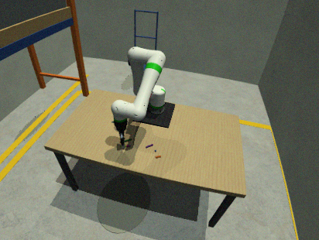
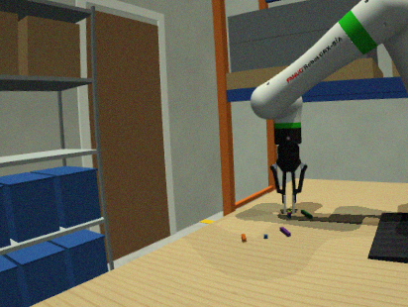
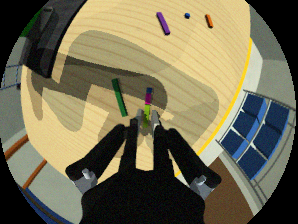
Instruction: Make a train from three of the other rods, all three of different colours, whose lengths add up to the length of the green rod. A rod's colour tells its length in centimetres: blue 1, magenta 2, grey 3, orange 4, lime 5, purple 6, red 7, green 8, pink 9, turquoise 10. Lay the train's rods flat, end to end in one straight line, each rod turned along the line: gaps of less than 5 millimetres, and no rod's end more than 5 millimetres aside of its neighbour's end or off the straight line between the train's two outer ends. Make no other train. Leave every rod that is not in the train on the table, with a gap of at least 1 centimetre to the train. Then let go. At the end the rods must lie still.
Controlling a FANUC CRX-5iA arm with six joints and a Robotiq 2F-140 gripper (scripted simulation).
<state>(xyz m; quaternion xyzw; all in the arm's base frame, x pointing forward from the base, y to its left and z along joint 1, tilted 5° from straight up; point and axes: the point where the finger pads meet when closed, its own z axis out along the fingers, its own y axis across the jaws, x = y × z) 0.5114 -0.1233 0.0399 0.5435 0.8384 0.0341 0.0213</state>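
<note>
Right now the lime rod is 3 cm below my hand. Also, from my hand: green rod (7 cm behind, 3 cm below, 1 cm to the left); then purple rod (19 cm to the left, 7 cm behind, 3 cm below); then magenta rod (3 cm to the left, 3 cm below, 2 cm behind).
</note>
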